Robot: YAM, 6 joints.
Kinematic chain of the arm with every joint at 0, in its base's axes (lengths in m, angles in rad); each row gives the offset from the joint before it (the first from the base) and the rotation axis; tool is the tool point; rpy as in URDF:
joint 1: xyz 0 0 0.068 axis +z
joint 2: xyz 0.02 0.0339 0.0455 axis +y
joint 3: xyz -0.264 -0.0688 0 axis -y
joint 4: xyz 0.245 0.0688 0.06 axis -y
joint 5: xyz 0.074 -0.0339 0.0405 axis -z
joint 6: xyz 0.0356 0 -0.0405 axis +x
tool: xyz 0 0 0 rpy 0 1.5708 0
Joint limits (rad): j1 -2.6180..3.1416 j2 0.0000..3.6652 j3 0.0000..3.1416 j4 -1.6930..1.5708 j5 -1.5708..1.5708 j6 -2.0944..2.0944
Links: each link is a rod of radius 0.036 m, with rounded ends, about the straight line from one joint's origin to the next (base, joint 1, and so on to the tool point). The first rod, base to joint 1, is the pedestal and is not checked.
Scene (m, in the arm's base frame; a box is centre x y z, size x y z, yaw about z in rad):
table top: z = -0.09
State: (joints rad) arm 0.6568 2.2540 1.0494 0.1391 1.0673 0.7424
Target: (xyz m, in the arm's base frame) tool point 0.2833 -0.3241 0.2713
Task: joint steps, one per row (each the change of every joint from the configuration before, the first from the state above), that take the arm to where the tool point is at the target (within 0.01 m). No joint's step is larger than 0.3 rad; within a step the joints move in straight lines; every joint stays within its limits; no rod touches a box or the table.
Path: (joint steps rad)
1: -0.2869 -0.0745 0.0638 0.0167 0.0115 0.0000
2: -0.2869 -0.0745 0.0639 0.0166 0.0114 0.0000
3: -0.2870 -0.0744 0.0638 0.0167 0.0115 0.0000
4: -0.2869 -0.0745 0.0639 0.0166 0.0114 0.0000
5: -0.2869 -0.0745 0.0638 0.0167 0.0115 0.0000

